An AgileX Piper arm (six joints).
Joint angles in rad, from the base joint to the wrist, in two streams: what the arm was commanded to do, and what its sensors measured. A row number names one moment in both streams.
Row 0, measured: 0.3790 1.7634 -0.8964 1.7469 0.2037 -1.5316
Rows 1 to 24, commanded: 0.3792 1.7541 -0.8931 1.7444 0.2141 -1.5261; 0.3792 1.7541 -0.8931 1.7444 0.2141 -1.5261; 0.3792 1.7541 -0.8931 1.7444 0.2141 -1.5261; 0.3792 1.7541 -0.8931 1.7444 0.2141 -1.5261; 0.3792 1.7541 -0.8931 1.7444 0.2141 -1.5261; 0.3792 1.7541 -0.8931 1.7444 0.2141 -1.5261; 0.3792 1.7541 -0.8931 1.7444 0.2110 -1.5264; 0.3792 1.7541 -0.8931 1.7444 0.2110 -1.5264; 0.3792 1.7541 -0.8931 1.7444 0.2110 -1.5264; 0.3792 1.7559 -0.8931 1.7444 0.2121 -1.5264; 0.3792 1.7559 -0.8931 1.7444 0.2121 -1.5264; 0.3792 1.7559 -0.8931 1.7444 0.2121 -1.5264; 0.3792 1.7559 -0.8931 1.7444 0.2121 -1.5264; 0.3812 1.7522 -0.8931 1.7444 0.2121 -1.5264; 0.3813 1.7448 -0.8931 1.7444 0.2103 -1.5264; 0.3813 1.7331 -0.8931 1.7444 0.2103 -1.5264; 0.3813 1.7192 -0.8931 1.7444 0.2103 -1.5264; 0.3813 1.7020 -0.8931 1.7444 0.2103 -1.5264; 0.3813 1.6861 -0.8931 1.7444 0.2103 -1.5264; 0.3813 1.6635 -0.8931 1.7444 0.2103 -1.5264; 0.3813 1.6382 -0.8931 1.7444 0.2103 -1.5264; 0.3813 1.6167 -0.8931 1.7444 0.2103 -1.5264; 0.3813 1.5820 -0.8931 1.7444 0.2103 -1.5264; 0.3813 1.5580 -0.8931 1.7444 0.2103 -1.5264
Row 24, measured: 0.3790 1.6552 -0.8950 1.7469 0.2046 -1.5316
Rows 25 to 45, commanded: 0.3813 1.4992 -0.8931 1.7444 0.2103 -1.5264; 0.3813 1.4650 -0.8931 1.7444 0.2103 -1.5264; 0.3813 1.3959 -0.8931 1.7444 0.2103 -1.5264; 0.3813 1.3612 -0.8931 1.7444 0.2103 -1.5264; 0.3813 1.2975 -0.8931 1.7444 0.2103 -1.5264; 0.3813 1.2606 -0.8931 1.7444 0.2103 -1.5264; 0.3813 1.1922 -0.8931 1.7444 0.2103 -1.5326; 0.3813 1.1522 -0.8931 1.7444 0.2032 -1.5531; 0.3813 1.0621 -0.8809 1.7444 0.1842 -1.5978; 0.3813 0.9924 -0.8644 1.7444 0.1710 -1.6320; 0.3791 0.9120 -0.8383 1.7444 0.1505 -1.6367; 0.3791 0.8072 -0.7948 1.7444 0.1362 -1.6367; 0.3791 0.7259 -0.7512 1.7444 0.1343 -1.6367; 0.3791 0.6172 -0.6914 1.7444 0.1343 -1.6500; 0.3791 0.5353 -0.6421 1.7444 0.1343 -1.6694; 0.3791 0.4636 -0.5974 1.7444 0.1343 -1.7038; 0.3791 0.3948 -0.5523 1.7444 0.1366 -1.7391; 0.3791 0.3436 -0.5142 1.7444 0.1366 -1.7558; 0.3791 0.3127 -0.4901 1.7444 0.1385 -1.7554; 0.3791 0.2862 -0.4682 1.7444 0.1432 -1.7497; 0.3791 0.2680 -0.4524 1.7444 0.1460 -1.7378
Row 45, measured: 0.3790 0.3557 -0.5254 1.7430 0.1388 -1.7308
